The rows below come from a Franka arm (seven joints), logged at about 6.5 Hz.
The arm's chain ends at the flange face. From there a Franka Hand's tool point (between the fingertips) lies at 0.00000 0.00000 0.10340 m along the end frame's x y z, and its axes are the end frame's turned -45 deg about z.
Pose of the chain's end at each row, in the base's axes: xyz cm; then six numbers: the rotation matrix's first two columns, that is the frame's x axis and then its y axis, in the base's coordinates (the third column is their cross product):
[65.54 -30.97 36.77 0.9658 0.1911 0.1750 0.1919 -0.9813 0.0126]
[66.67 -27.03 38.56 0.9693 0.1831 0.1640 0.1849 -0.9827 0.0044]
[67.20 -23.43 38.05 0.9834 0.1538 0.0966 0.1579 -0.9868 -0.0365]
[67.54 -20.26 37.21 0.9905 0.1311 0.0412 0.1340 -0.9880 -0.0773]
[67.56 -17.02 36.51 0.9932 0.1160 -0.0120 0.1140 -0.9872 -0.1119]
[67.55 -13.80 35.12 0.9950 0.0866 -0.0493 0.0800 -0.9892 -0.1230]
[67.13 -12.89 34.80 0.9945 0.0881 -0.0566 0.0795 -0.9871 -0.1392]
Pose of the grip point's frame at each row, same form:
[67.34 -30.75 26.59 0.5472 0.8290 0.1148 0.8186 -0.5588 0.1327]
[68.34 -26.76 28.36 0.5547 0.8243 0.1129 0.8161 -0.5654 0.1191]
[68.13 -22.90 27.76 0.5837 0.8065 0.0941 0.8070 -0.5890 0.0425]
[67.86 -19.41 26.91 0.6056 0.7913 0.0838 0.7951 -0.6059 -0.0255]
[67.30 -15.88 26.24 0.6217 0.7801 0.0706 0.7829 -0.6160 -0.0876]
[66.94 -12.58 24.87 0.6470 0.7607 0.0521 0.7601 -0.6382 -0.1218]
[66.43 -11.51 24.58 0.6470 0.7603 0.0584 0.7594 -0.6357 -0.1385]

